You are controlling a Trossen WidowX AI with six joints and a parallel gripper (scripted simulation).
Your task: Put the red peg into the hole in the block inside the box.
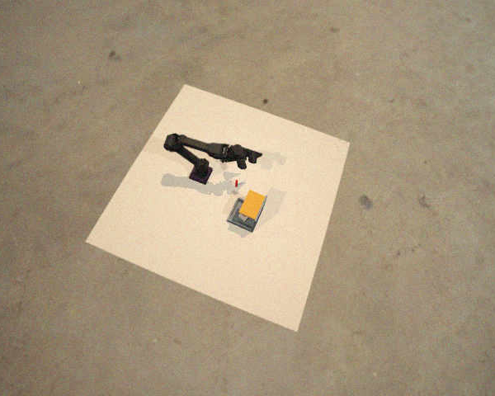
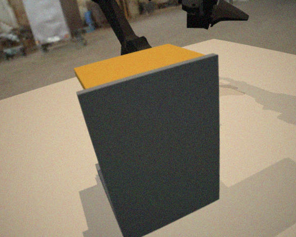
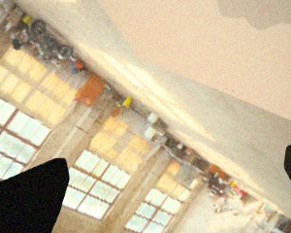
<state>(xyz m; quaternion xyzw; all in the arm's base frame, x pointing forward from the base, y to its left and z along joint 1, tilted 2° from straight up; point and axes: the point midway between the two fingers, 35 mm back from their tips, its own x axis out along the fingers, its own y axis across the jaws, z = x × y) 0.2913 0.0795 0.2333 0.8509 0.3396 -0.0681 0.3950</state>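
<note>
The red peg is 21 cm below my gripper tip, 11 cm to the right of it and 9 cm behind it. Round my gripper tip: dark box wall: 31 cm to the right, 13 cm below, 8 cm ahead; then orange roof: 30 cm to the right, 3 cm below, 3 cm ahead.
</note>
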